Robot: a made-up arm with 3 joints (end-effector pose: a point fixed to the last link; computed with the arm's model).
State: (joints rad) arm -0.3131 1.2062 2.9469
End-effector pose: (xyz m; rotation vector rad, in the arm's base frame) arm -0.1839 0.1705 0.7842 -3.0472 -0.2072 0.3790
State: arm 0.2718 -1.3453 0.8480
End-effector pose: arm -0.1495 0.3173 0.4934 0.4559 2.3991 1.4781
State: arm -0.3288 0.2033 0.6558
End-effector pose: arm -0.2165 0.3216 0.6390 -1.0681 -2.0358 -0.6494
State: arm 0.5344 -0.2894 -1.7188
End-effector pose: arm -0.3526 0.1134 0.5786 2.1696 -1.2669 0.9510
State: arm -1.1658 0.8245 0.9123
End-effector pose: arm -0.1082 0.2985 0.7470 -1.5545 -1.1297 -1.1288
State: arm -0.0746 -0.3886 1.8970
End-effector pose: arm -0.1942 0.2504 0.5618 -2.1165 -1.4494 -1.6021
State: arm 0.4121 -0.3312 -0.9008
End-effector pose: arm -0.3613 0.1889 0.5581 1.3422 -2.1174 0.5204
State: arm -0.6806 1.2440 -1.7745
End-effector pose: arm -0.2178 0.2118 0.8505 1.7312 -1.2217 -0.5319
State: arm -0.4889 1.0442 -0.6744
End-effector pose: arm -0.2298 0.2809 0.8205 0.5463 -1.4700 -0.3626
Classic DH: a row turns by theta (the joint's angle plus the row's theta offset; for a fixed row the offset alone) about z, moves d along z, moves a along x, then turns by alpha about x. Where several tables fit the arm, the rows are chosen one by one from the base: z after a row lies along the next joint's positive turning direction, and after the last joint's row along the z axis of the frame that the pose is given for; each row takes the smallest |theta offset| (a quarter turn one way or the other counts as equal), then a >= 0, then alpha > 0; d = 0 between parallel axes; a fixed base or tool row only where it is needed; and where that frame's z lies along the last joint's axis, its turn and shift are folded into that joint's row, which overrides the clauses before.
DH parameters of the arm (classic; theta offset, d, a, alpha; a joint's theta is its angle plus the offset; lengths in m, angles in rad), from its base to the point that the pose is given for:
base (fixed): 0.5752 0.2434 -0.0223 -0.4244
joint 1: -0.5143 0.414 0.0332 -1.0076
joint 2: 0.2076 0.1336 -0.1897 -1.7552
joint 3: -1.2335 0.0212 0.0535 0.8161
tool (fixed): -1.7281 0.0319 0 0

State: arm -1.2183 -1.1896 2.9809
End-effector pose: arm 0.0311 0.1887 0.5224 0.6196 -1.2391 1.9457
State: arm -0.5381 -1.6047 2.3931
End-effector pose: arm 0.0169 0.2171 0.5303 0.7837 -0.0916 2.3114
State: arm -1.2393 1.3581 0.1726
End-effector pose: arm -0.1233 0.2582 0.8469 -0.5103 -1.2520 -1.0188
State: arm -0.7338 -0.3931 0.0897
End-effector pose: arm -0.0933 0.3706 0.5608 -1.0587 -2.7605 -0.8596
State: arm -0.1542 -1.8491 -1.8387
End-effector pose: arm 0.0363 0.2811 0.4386 -0.2689 1.9220 -1.6774
